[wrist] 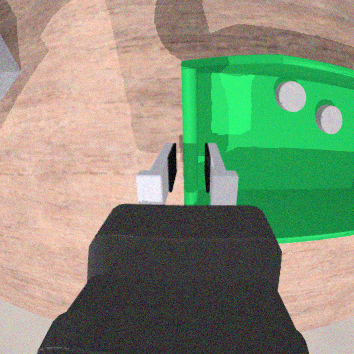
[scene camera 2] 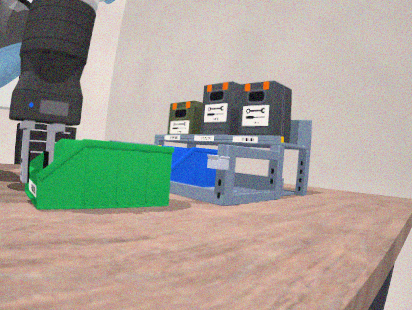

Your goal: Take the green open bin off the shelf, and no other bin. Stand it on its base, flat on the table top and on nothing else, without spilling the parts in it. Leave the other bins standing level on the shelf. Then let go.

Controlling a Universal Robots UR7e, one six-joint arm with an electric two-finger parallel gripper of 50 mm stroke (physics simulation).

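Places are measured from the arm's base along level axes (x left, y ahead, z down), in centimetres.
Pixels of known places: gripper, fingertip midpoint: (wrist: pixel 190 157) (scene camera 2: pixel 36 181).
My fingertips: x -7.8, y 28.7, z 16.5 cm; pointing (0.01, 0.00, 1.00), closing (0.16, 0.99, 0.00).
Ahead of a thing's pixels: the offset from my fingertips to its top centre. "spot": to the spot under its first point. Level surfaces: height alone.
The green open bin {dx +2.7, dy +7.8, dz -5.2 cm} (scene camera 2: pixel 110 175) (wrist: pixel 300 170) stands upright on the wooden table top {dz +2.3 cm} (scene camera 2: pixel 225 250) (wrist: pixel 65 165), its base looking flat on the wood, apart from the shelf. Two pale round parts {spot: dx +5.8, dy +6.9, dz +1.0 cm} (wrist: pixel 291 96) {spot: dx +4.9, dy +10.9, dz +1.0 cm} (wrist: pixel 329 119) lie inside it in the wrist view. My gripper (scene camera 2: pixel 36 170) (wrist: pixel 190 157) is open, with one finger outside and one inside the bin's low front wall. Gaps show between the wall and both fingers. In the scene view the bin's side hides the lower part of the inner finger.
A grey-blue shelf {spot: dx -2.1, dy +24.6, dz -2.0 cm} (scene camera 2: pixel 225 175) stands behind and right of the green bin. A blue bin {dx +18.2, dy +31.0, dz -5.8 cm} (scene camera 2: pixel 197 167) is on its lower level. An olive bin {dx +31.0, dy +38.5, dz -17.5 cm} (scene camera 2: pixel 185 119) and two dark grey bins {dx +19.2, dy +40.1, dz -21.1 cm} (scene camera 2: pixel 218 106) {spot: dx +5.9, dy +38.9, dz -14.5 cm} (scene camera 2: pixel 262 107) stand level on top. The table's edge runs along the right.
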